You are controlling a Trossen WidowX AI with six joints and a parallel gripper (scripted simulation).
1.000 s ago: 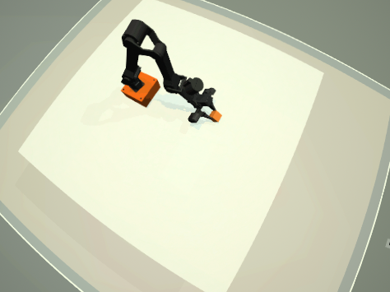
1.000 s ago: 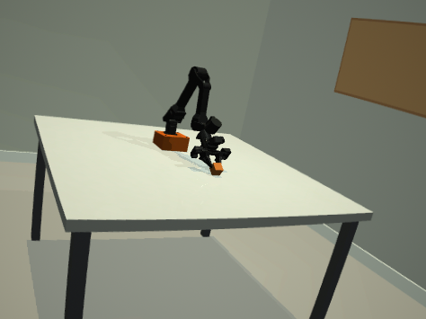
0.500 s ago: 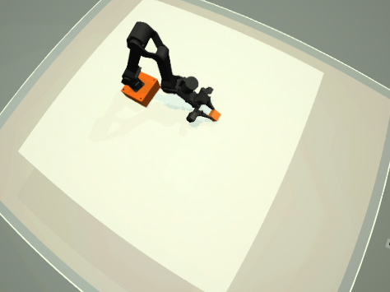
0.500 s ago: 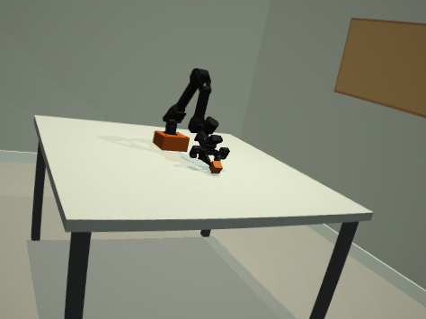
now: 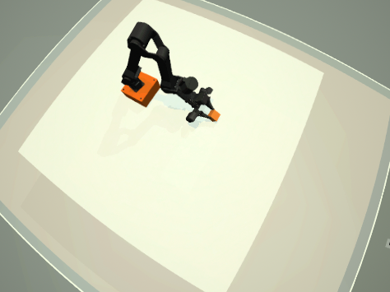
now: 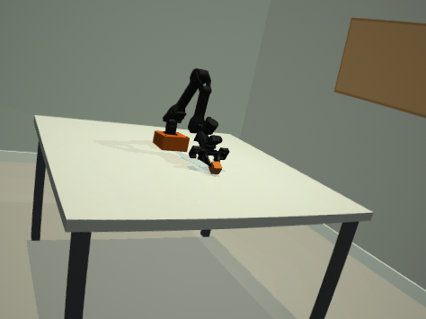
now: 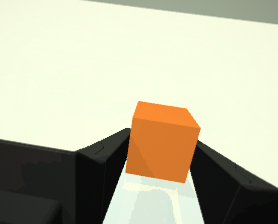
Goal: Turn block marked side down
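Right now my gripper tip is 1 cm above the block.
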